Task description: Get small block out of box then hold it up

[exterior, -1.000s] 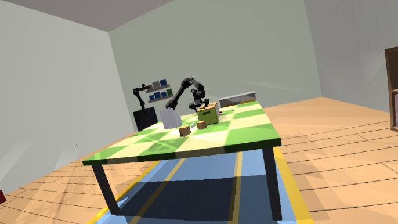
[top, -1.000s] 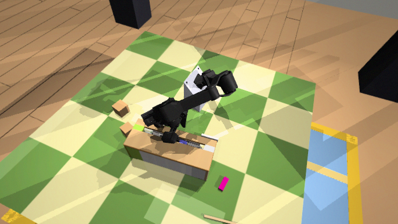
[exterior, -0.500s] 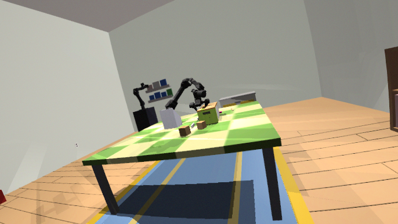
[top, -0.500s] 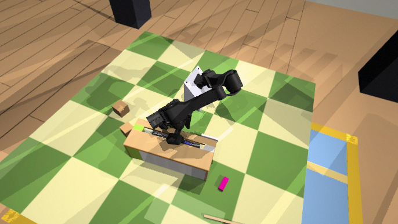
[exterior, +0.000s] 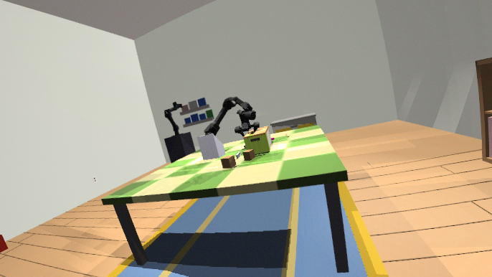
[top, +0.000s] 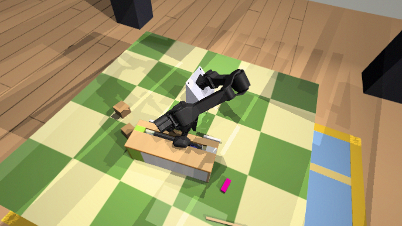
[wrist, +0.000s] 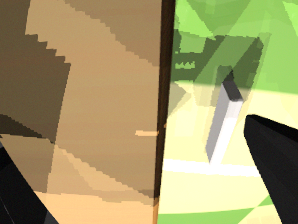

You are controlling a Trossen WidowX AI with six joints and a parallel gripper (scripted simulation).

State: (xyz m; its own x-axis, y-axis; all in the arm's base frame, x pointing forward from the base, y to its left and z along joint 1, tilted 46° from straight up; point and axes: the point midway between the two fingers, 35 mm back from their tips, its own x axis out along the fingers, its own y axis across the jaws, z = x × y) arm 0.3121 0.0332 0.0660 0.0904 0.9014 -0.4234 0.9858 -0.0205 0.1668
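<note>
My gripper tip is 5 cm short of the blue block and 3 cm to the right of it. From my gripper tip the other things lie so: thin tan stick 25 cm ahead, 27 cm to the left, 8 cm below; box 4 cm ahead, 6 cm to the right, 3 cm below.
</note>
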